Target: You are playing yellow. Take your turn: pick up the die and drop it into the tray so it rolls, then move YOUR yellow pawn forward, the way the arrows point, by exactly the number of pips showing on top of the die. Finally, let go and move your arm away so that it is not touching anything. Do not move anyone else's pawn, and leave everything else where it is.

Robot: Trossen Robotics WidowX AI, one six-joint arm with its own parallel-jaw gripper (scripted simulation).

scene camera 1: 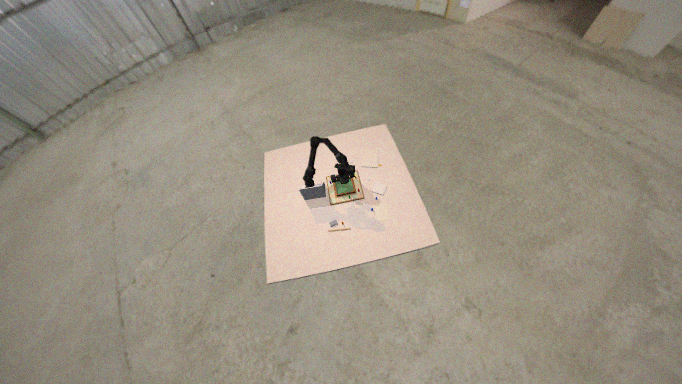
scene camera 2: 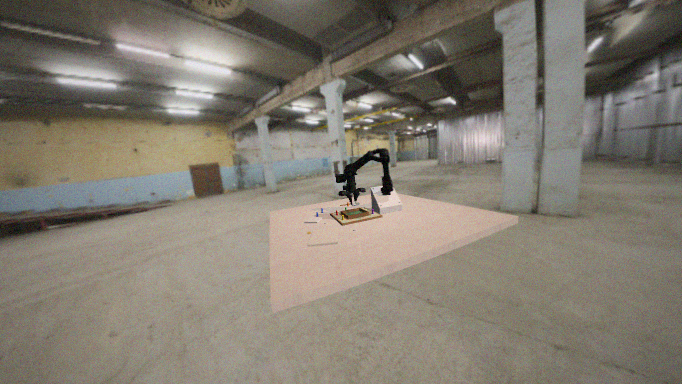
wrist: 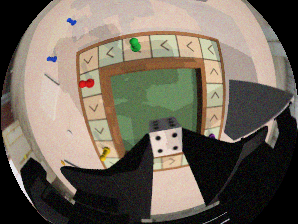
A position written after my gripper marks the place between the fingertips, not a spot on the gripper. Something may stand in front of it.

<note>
My gripper [wrist: 164,135] holds a white die [wrist: 165,135]. Further things: a green felt tray [wrist: 138,97].
Scene camera 1 does not show the white die, which is hidden by my gripper.
</note>
